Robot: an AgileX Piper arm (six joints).
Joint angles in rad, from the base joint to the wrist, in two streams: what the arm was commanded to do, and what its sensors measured. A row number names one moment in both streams.
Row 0, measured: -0.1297, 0.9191, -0.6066, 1.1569, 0.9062, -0.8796
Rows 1 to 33, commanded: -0.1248, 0.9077, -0.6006, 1.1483, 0.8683, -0.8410; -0.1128, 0.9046, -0.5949, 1.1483, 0.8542, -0.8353; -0.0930, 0.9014, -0.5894, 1.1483, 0.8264, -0.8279; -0.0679, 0.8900, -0.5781, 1.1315, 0.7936, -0.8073; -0.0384, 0.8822, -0.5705, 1.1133, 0.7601, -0.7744; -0.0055, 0.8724, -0.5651, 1.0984, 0.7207, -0.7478; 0.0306, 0.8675, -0.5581, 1.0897, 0.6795, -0.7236; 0.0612, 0.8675, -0.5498, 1.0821, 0.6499, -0.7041; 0.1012, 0.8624, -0.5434, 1.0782, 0.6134, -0.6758; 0.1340, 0.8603, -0.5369, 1.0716, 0.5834, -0.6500; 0.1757, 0.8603, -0.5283, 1.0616, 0.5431, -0.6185; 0.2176, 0.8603, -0.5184, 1.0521, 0.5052, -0.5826; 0.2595, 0.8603, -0.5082, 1.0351, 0.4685, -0.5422; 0.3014, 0.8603, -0.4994, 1.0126, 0.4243, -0.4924; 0.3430, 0.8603, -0.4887, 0.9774, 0.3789, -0.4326; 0.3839, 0.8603, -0.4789, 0.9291, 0.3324, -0.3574; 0.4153, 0.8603, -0.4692, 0.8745, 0.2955, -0.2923; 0.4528, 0.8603, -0.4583, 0.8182, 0.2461, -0.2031; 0.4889, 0.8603, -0.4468, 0.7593, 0.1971, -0.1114; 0.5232, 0.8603, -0.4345, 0.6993, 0.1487, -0.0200; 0.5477, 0.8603, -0.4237, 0.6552, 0.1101, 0.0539; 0.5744, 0.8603, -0.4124, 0.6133, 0.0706, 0.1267; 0.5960, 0.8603, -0.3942, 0.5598, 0.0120, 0.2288; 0.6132, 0.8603, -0.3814, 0.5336, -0.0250, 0.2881; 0.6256, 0.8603, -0.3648, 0.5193, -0.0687, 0.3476; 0.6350, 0.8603, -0.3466, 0.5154, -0.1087, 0.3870; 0.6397, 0.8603, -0.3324, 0.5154, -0.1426, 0.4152; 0.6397, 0.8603, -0.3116, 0.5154, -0.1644, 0.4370; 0.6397, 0.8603, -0.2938, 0.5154, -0.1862, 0.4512; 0.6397, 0.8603, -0.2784, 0.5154, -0.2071, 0.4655; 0.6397, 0.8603, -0.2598, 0.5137, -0.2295, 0.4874; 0.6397, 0.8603, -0.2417, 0.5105, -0.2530, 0.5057; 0.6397, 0.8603, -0.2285, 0.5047, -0.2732, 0.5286
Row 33, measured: 0.6379, 0.8685, -0.2834, 0.5295, -0.1601, 0.4473
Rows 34 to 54, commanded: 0.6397, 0.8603, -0.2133, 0.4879, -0.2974, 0.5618; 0.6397, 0.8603, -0.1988, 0.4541, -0.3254, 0.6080; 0.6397, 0.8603, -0.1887, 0.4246, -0.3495, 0.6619; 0.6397, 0.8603, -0.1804, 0.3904, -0.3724, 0.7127; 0.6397, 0.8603, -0.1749, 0.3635, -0.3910, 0.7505; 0.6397, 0.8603, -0.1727, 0.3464, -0.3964, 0.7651; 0.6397, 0.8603, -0.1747, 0.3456, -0.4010, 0.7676; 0.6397, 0.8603, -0.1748, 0.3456, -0.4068, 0.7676; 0.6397, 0.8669, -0.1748, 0.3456, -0.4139, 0.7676; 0.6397, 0.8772, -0.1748, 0.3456, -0.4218, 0.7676; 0.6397, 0.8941, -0.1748, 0.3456, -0.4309, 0.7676; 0.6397, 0.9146, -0.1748, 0.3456, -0.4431, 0.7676; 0.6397, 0.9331, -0.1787, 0.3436, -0.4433, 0.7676; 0.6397, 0.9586, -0.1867, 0.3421, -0.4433, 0.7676; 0.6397, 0.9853, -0.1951, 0.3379, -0.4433, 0.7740; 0.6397, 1.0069, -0.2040, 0.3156, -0.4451, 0.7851; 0.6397, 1.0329, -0.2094, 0.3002, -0.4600, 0.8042; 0.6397, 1.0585, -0.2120, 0.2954, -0.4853, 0.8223; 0.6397, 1.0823, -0.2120, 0.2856, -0.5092, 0.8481; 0.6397, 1.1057, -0.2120, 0.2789, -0.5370, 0.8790; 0.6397, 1.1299, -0.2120, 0.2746, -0.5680, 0.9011
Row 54, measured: 0.6379, 1.0517, -0.1978, 0.3138, -0.4449, 0.8189
